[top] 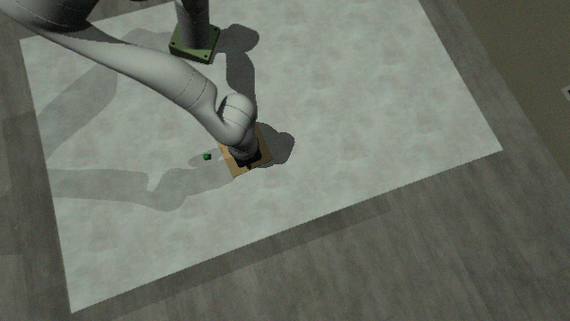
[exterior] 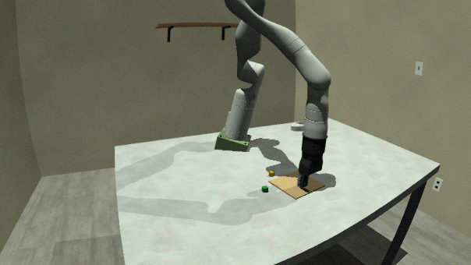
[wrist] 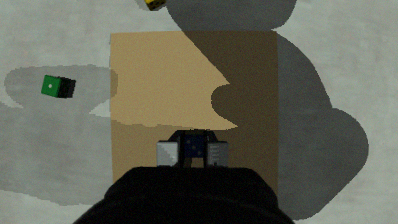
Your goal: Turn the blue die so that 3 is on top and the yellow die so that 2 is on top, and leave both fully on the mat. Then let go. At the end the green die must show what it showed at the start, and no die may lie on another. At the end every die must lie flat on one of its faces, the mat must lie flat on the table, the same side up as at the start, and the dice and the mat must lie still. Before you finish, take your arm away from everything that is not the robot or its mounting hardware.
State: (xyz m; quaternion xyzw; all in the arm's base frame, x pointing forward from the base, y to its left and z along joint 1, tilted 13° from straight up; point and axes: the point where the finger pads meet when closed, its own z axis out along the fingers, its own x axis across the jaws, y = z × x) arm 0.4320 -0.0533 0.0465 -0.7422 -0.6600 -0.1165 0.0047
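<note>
The blue die is 1 cm below my hand. Round my hand: yellow die: 13 cm behind, 2 cm to the right, 2 cm below; then tan mat: 2 cm behind, 2 cm below; then green die: 6 cm behind, 11 cm to the right, 2 cm below.
</note>
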